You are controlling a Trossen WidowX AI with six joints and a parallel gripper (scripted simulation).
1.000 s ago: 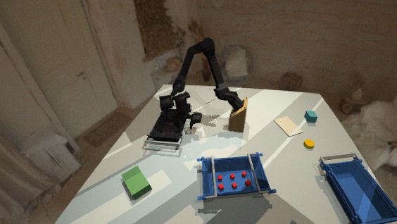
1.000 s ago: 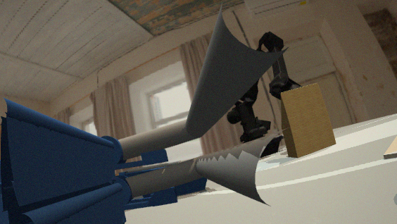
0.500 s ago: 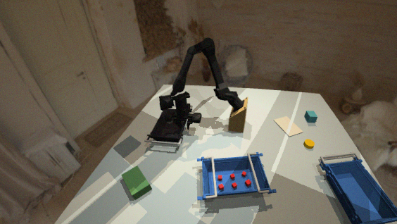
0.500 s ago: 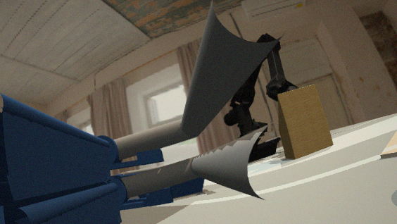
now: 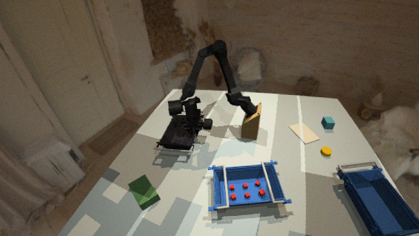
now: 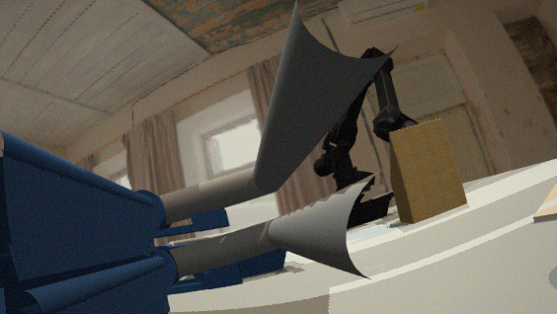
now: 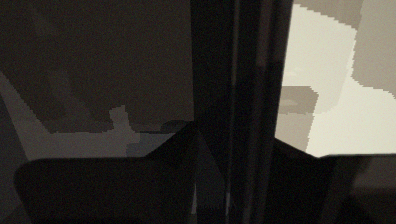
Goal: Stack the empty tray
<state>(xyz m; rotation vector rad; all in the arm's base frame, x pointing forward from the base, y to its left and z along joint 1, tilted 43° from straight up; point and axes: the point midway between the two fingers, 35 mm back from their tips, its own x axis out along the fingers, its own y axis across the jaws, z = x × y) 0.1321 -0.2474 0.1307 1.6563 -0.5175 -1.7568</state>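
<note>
The black tray is 70 mm to the right of my gripper tip, 30 mm above it and 10 mm ahead of it. From my gripper tip the other things lie so: green block: 380 mm ahead, 60 mm to the right, 10 mm above; then yellow disc: 660 mm to the left, 50 mm behind; then flat tan card: 560 mm to the left, 180 mm behind, 10 mm below.
</note>
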